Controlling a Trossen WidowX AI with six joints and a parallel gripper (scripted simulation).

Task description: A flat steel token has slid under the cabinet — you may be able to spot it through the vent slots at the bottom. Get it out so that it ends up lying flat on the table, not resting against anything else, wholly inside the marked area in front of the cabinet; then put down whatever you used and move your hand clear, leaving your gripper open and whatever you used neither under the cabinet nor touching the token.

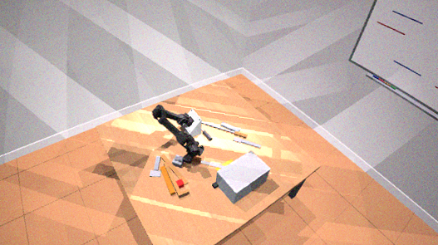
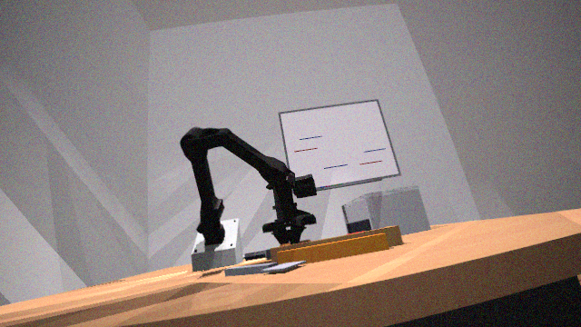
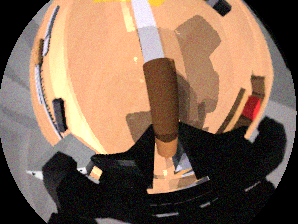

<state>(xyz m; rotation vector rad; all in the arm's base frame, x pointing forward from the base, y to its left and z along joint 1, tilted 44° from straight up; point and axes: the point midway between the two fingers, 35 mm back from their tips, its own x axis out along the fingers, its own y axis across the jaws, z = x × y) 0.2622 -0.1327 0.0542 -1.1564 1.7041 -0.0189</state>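
My gripper tip is 9 cm to the left of the grey block, 2 cm past it and 1 cm below it. From my gripper tip the other things lie so: orange bar: 23 cm to the right, 9 cm ahead, 1 cm above; then thin wooden stick: 15 cm to the right, 2 cm ahead; then red block: 17 cm to the right, 16 cm ahead, 1 cm above.
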